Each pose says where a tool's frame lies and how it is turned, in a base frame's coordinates. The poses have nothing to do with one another.
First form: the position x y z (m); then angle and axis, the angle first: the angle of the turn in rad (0 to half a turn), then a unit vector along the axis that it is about.
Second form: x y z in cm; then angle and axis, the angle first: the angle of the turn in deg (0 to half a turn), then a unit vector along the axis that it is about. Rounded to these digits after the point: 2 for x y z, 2 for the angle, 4 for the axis.
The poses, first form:
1: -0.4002 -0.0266 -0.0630 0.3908 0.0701 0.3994 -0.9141
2: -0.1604 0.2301 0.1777 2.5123 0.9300 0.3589 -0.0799
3: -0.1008 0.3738 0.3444 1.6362 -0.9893 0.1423 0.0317
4: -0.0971 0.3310 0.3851 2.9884 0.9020 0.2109 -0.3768
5: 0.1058 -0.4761 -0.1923 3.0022 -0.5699 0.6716 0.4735
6: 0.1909 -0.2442 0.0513 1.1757 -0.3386 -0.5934 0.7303
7: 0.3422 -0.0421 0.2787 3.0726 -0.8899 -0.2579 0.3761
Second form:
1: -40.02 -2.66 -6.30 22.39 0.0701 0.3994 -0.9141
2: -16.04 23.01 17.77 143.94 0.9300 0.3589 -0.0799
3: -10.08 37.38 34.44 93.75 -0.9893 0.1423 0.0317
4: -9.71 33.10 38.51 171.22 0.9020 0.2109 -0.3768
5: 10.58 -47.61 -19.23 172.01 -0.5699 0.6716 0.4735
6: 19.09 -24.42 5.13 67.36 -0.3386 -0.5934 0.7303
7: 34.22 -4.21 27.87 176.05 -0.8900 -0.2579 0.3761
